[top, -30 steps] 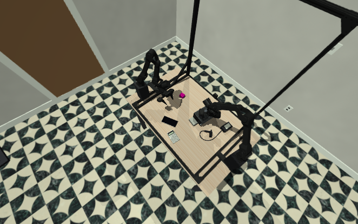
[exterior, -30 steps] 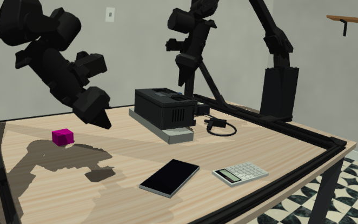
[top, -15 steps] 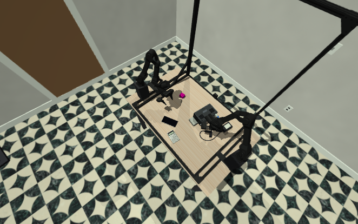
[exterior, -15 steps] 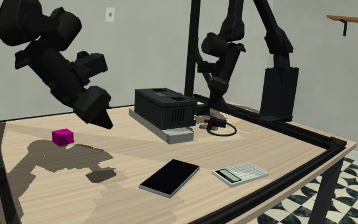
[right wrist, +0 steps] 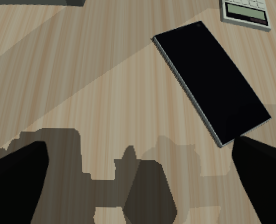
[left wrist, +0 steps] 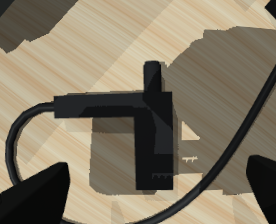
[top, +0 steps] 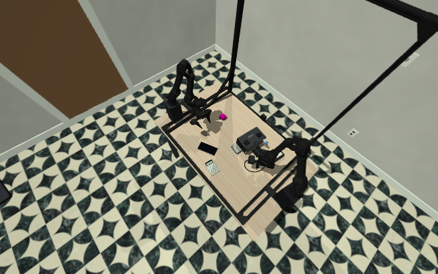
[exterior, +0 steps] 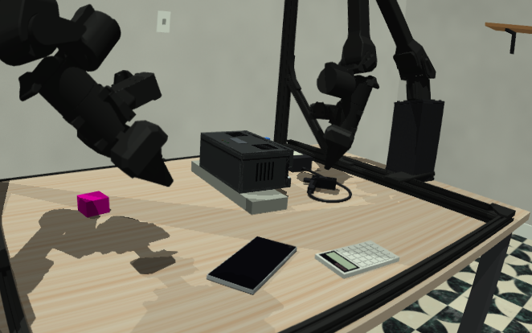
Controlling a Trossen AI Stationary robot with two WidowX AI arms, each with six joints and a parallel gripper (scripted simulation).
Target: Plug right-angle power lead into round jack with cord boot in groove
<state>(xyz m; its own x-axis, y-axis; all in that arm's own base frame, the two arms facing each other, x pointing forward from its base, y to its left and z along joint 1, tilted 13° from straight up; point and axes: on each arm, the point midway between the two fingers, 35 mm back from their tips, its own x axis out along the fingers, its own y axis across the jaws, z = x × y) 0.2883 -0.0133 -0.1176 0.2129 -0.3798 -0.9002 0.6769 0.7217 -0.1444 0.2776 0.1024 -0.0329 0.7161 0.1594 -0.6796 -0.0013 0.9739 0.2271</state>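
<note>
Right now my left hand is 20 mm past the black right-angle power lead, 20 mm to the left of it and 80 mm above it. Round my left hand: grey base: 130 mm behind, 180 mm to the right, 80 mm below; cube: 180 mm behind, 500 mm to the right, 70 mm below; white calculator: 230 mm ahead, 270 mm to the right, 80 mm below.
</note>
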